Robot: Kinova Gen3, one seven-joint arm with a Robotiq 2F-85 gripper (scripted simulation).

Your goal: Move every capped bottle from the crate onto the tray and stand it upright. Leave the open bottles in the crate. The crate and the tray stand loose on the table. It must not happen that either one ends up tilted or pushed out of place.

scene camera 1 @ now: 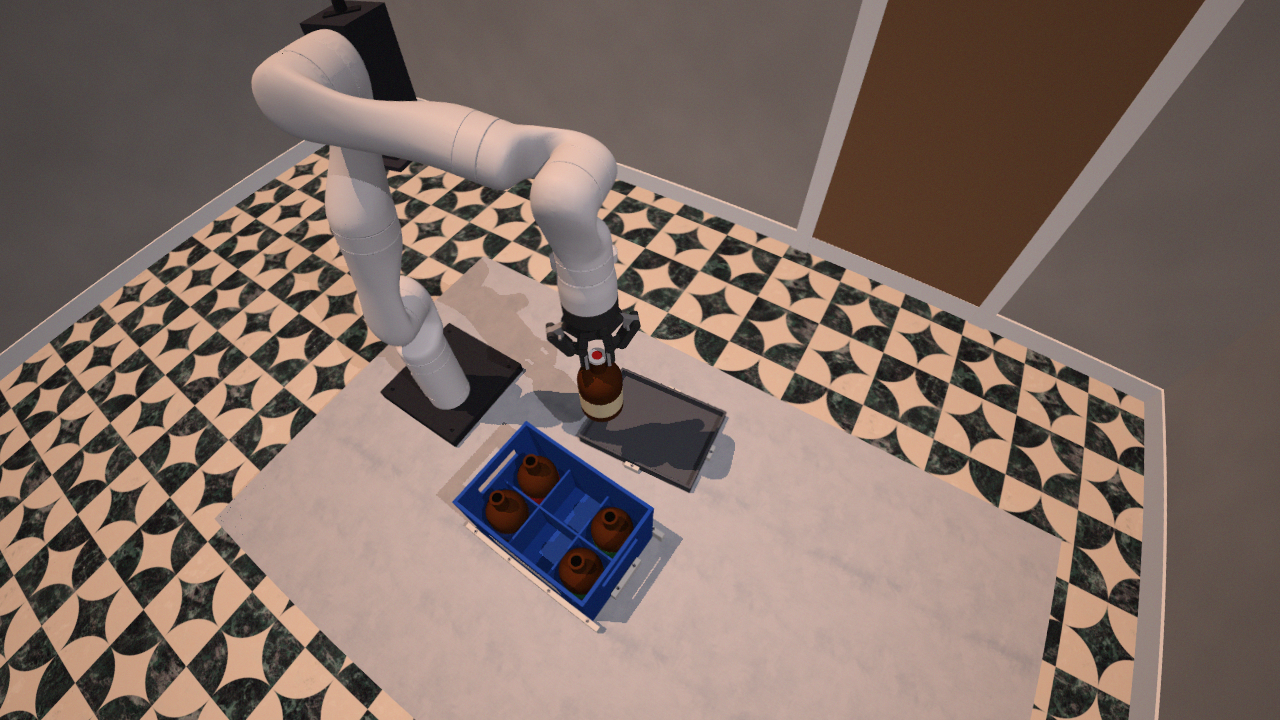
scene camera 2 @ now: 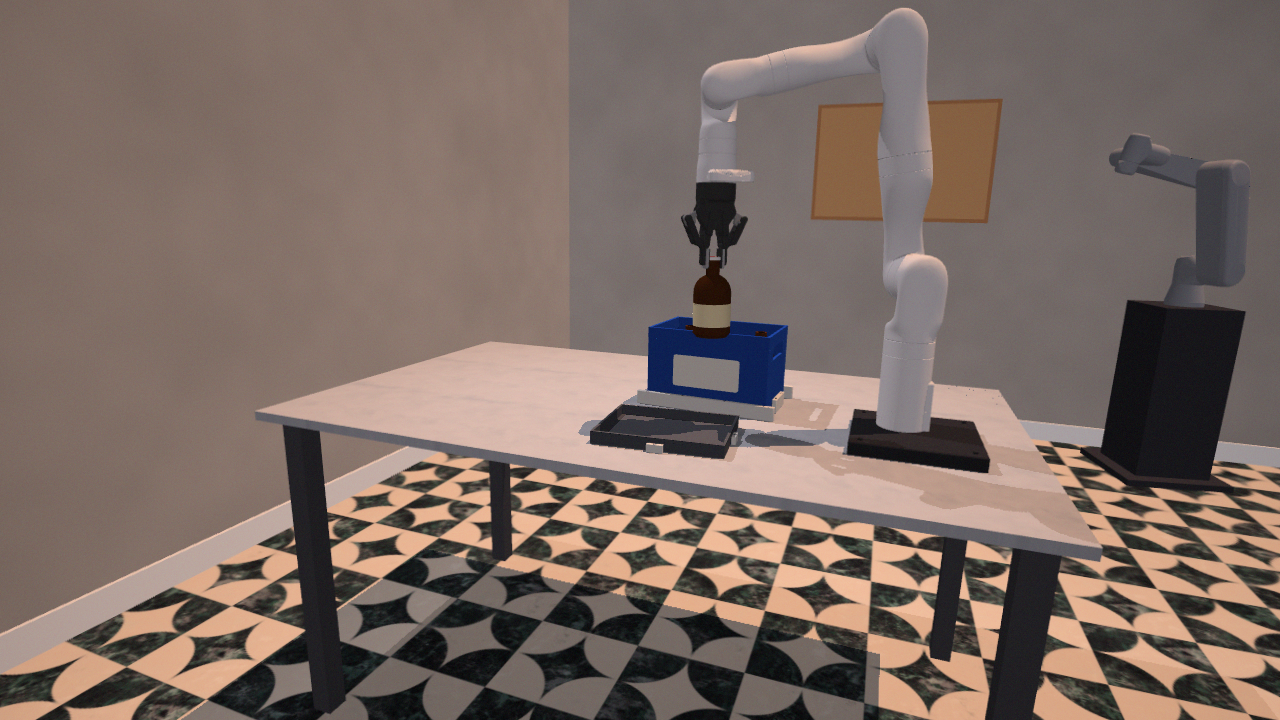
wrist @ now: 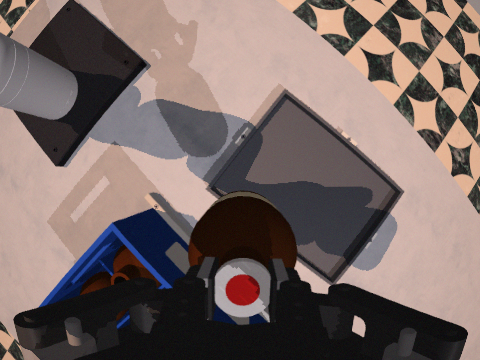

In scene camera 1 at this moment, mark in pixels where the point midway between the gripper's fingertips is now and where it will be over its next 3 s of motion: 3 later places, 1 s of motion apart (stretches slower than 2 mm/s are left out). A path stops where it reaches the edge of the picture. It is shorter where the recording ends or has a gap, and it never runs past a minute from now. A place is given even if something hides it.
The gripper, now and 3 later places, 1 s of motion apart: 598,363; 615,342; 626,329; 628,345
